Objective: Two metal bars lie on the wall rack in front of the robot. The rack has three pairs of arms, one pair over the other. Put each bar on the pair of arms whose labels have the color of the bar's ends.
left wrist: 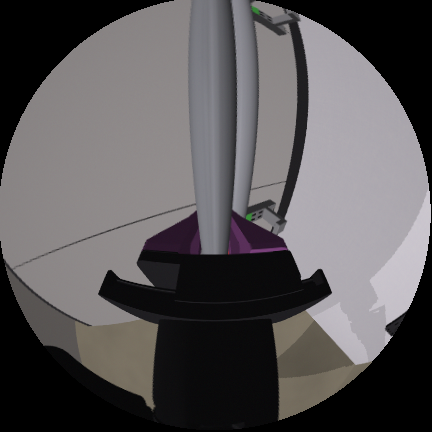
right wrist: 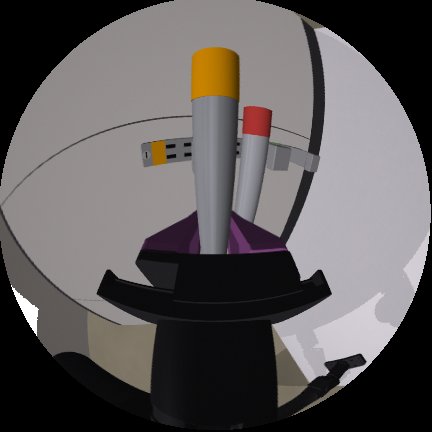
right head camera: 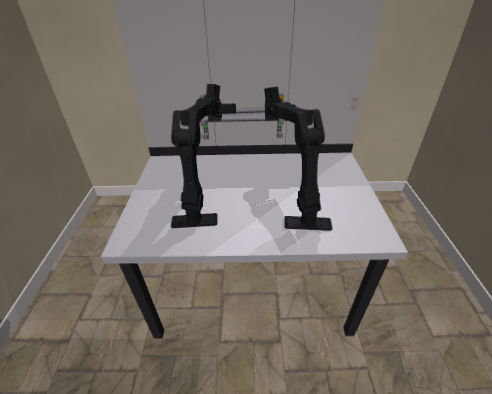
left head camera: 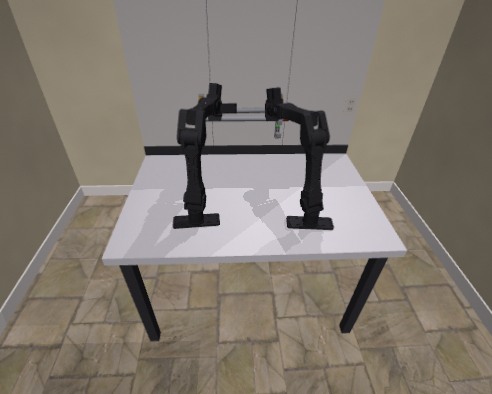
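Where they show: left gripper, between the fingertips: (left wrist: 214, 212); right gripper, between the fingertips: (right wrist: 213, 212); left arm's base, origin of its link: (right head camera: 194, 221) (left head camera: 196, 221); right arm's base, origin of its link: (right head camera: 307, 223) (left head camera: 309, 223).
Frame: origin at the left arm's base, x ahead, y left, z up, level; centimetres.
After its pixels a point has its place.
My left gripper (left wrist: 214, 212) {x 50.6, y -11.7, z 28.6 cm} and my right gripper (right wrist: 213, 212) {x 48.3, y -39.8, z 29.7 cm} are both shut on the orange-ended bar (left head camera: 251, 109) {x 45.8, y -29.7, z 31.3 cm} (right head camera: 250, 109) {x 45.8, y -29.1, z 31.3 cm} (left wrist: 212, 125) {x 46.4, y -19.3, z 30.8 cm} (right wrist: 215, 150) {x 44.0, y -46.0, z 31.2 cm}, which is held level before the rack. Its orange end shows in the right wrist view; its other end is out of view. The red-ended bar (left head camera: 245, 119) {x 50.0, y -27.3, z 24.3 cm} (right head camera: 243, 119) {x 50.1, y -25.7, z 24.3 cm} (left wrist: 247, 100) {x 50.5, y -22.6, z 24.8 cm} (right wrist: 254, 175) {x 48.9, y -43.0, z 24.7 cm} is beside it, lower in the head views; its contact with rack arms is hidden. An orange label (left head camera: 201, 96) (right head camera: 281, 98) {x 52.0, y -45.8, z 34.0 cm} (right wrist: 158, 152) {x 52.0, y -45.7, z 34.3 cm} marks the upper pair, green labels (left head camera: 277, 126) {x 52.0, y -45.5, z 18.7 cm} (right head camera: 279, 126) {x 52.2, y -45.6, z 18.3 cm} (left wrist: 249, 217) the lowest. The middle labels are hidden.
The rack stands before the grey back wall (left head camera: 250, 50) {x 55.3, y -29.7, z 56.9 cm} (right head camera: 250, 50) {x 55.3, y -30.2, z 56.8 cm}. Thin dark cables run down the wall. The white table (left head camera: 240, 240) {x -13.1, y -17.7, z 0.0 cm} (right head camera: 240, 240) {x -13.3, y -19.3, z 0.0 cm} carries both arm bases, with a dark strip (left head camera: 245, 149) {x 55.4, y -28.4, z 3.2 cm} (right head camera: 245, 149) {x 55.5, y -26.8, z 3.3 cm} along its far edge.
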